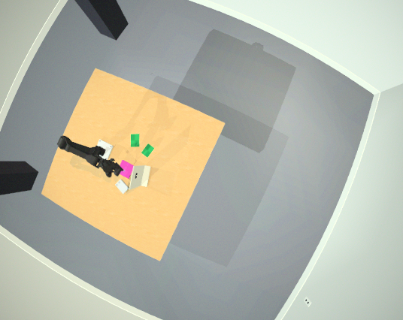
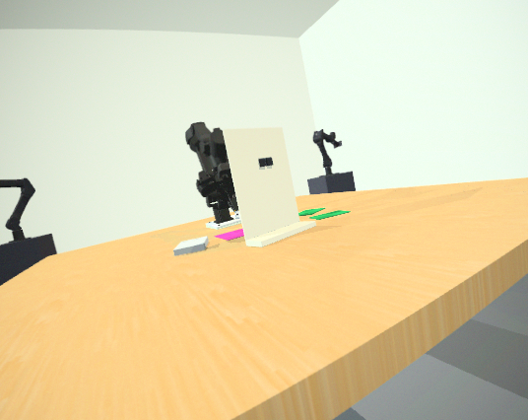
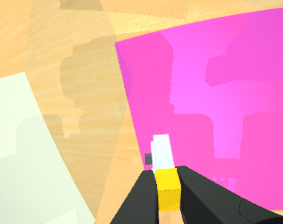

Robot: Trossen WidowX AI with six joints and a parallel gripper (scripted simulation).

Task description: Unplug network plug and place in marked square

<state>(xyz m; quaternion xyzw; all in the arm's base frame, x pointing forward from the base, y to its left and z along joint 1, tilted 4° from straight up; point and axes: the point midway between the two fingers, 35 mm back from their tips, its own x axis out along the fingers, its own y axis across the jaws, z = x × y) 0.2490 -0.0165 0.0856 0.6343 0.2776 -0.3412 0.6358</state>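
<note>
My gripper tip is 60 mm above the magenta marked square and 10 mm past it. Round my gripper tip: network plug: right at my gripper tip; grey block: 140 mm to the right, 50 mm below, 40 mm ahead; cream upright panel: 160 mm ahead, 50 mm above, 40 mm to the left.
</note>
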